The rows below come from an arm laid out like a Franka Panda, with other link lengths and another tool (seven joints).
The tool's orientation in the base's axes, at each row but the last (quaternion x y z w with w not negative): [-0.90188 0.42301 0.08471 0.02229]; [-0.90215 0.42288 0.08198 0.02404]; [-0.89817 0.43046 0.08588 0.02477]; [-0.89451 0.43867 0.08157 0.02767]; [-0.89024 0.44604 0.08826 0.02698]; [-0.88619 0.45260 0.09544 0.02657]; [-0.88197 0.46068 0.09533 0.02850]
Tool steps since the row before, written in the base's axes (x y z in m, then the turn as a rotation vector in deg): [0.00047 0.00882 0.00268 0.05 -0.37 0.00]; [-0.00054 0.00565 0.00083 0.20 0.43 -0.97]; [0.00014 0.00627 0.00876 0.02 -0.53 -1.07]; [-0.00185 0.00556 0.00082 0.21 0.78 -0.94]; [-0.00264 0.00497 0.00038 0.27 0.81 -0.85]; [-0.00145 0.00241 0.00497 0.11 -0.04 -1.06]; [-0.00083 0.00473 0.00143 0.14 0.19 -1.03]
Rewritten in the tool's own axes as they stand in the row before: [-0.00686 -0.00593 -0.00172 0.31 0.20 -0.05]; [-0.00477 -0.00319 -0.00011 -0.04 -0.45 0.98]; [-0.00627 -0.00379 -0.00790 0.61 0.29 0.99]; [-0.00559 -0.00193 0.00009 -0.32 -0.67 0.99]; [-0.00554 -0.00086 0.00061 -0.33 -0.73 0.90]; [-0.00371 -0.00005 -0.00434 0.30 -0.11 1.02]; [-0.00456 -0.00198 -0.00063 0.12 -0.26 1.02]
